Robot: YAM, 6 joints.
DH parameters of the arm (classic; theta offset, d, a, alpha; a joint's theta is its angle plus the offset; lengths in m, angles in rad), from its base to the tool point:
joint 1: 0 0.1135 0.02 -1.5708
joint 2: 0 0 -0.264 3.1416
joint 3: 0.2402 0 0.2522 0
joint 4: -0.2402 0 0.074 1.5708
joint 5: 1.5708 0 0 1.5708
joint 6: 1.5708 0.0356 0 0
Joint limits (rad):
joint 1: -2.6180..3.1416
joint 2: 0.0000..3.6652
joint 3: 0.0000..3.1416
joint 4: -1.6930..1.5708
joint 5: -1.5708..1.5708
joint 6: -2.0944..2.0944
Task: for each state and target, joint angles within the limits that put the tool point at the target. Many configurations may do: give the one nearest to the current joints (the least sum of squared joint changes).
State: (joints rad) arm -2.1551 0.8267 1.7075 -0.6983 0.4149 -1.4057
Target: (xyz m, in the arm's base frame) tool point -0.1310 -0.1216 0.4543
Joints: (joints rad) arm -2.3091 1.0097 1.4301 -0.7808 0.4367 -1.4057
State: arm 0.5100 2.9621 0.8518 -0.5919 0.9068 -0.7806
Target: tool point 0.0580 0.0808 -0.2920
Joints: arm 1.1643 3.5442 1.3825 -0.2903 0.6423 -0.7806
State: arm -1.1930 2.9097 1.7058 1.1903 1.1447 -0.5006
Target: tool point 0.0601 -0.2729 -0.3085
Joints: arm -1.2398 3.5386 1.5645 1.0627 1.1071 -0.5006
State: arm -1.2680 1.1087 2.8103 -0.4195 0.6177 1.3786
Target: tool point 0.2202 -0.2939 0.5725
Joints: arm -0.8766 1.8679 2.4765 -0.4419 0.5562 1.3786
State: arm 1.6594 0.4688 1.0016 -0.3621 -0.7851 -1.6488
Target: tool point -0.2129 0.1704 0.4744
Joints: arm 2.3767 1.2692 1.4483 -0.1175 -0.7585 -1.6488
